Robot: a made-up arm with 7 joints. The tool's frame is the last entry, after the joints. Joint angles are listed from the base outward.
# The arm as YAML. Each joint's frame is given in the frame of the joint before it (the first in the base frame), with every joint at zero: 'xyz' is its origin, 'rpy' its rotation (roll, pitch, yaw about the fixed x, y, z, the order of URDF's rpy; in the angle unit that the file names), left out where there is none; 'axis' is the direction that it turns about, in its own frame. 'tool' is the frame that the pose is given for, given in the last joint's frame.
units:
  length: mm
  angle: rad
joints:
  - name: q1
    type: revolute
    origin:
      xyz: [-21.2, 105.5, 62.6]
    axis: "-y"
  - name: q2
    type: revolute
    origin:
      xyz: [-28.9, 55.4, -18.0]
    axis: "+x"
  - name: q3
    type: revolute
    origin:
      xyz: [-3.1, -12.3, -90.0]
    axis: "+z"
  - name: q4
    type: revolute
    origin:
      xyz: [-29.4, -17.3, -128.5]
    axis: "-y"
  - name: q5
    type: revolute
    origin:
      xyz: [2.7, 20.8, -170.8]
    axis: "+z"
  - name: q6
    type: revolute
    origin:
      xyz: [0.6, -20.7, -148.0]
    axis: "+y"
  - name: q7
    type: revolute
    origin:
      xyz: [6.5, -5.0, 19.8]
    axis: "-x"
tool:
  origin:
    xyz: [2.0, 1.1, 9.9]
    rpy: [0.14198, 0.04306, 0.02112]
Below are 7 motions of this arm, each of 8 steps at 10 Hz.
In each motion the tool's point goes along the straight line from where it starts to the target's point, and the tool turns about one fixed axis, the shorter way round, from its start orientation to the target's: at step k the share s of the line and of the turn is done. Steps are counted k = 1, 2, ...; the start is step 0. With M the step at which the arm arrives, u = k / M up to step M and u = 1 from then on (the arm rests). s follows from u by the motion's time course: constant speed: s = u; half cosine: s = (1 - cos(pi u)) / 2; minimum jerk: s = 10 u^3 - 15 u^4 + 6 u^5.
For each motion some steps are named. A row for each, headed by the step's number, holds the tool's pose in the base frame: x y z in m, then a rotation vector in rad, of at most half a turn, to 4 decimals.
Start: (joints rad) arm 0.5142 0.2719 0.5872 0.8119 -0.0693 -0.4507 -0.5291
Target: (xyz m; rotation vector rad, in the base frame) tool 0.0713 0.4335 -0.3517 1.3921 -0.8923 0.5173
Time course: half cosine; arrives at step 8
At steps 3, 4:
3: 0.2236 0.3661 -0.2649 1.1336 -1.3712 0.9084
4: 0.1815 0.3848 -0.2889 1.2159 -1.2420 0.8015

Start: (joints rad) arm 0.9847 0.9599 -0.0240 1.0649 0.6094 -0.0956 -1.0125
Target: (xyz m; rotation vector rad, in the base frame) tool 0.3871 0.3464 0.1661 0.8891 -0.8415 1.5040
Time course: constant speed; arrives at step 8
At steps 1, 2, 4, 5, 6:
1: 0.3065 0.4059 0.1091 1.0510 -1.7298 1.5824
2: 0.3180 0.3974 0.1172 1.0333 -1.5988 1.5827
4: 0.3410 0.3804 0.1335 0.9919 -1.3409 1.5710
5: 0.3525 0.3719 0.1417 0.9686 -1.2139 1.5595
6: 0.3641 0.3634 0.1498 0.9436 -1.0884 1.5443

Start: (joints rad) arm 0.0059 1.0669 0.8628 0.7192 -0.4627 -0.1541 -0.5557
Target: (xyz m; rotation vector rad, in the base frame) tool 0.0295 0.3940 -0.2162 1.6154 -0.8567 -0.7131
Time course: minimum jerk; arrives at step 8
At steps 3, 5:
3: 0.0577 0.5359 -0.1239 1.9977 -0.9323 0.0178
5: 0.0402 0.4479 -0.1812 1.7768 -0.8947 -0.4475

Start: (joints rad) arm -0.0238 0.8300 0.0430 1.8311 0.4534 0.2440 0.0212
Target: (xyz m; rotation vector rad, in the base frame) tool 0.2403 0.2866 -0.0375 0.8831 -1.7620 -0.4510
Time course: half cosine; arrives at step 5
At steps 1, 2, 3, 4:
1: 0.1949 0.2426 -0.0477 0.3811 -1.5285 -0.2735
2: 0.2075 0.2548 -0.0449 0.5164 -1.5987 -0.3221
3: 0.2230 0.2698 -0.0414 0.6873 -1.6797 -0.3827
4: 0.2355 0.2820 -0.0386 0.8285 -1.7402 -0.4321

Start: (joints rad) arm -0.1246 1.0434 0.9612 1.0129 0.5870 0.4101 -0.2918
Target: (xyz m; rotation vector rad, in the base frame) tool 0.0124 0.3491 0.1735 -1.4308 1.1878 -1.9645
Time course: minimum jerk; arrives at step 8
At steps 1, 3, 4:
1: 0.0839 0.5462 0.0147 1.1002 -1.0918 1.1238
3: 0.0651 0.4943 0.0565 1.3229 -1.2496 1.4880
4: 0.0487 0.4493 0.0928 1.5096 -1.3717 1.8158

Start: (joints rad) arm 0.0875 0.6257 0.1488 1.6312 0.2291 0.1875 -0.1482
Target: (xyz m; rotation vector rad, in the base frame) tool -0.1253 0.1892 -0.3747 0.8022 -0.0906 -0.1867
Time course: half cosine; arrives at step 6
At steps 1, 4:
1: 0.1964 0.2661 -0.0949 0.6591 -1.4589 0.0634
4: -0.0391 0.2098 -0.2997 0.7897 -0.4597 -0.1258

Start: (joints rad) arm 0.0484 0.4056 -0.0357 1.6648 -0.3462 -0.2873 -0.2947
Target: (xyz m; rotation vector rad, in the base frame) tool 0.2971 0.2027 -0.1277 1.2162 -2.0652 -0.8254
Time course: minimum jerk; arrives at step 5
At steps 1, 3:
1: 0.2188 0.1987 -0.1424 0.7902 -2.0292 -0.3065
3: 0.2707 0.2014 -0.1327 1.0729 -2.0673 -0.6461

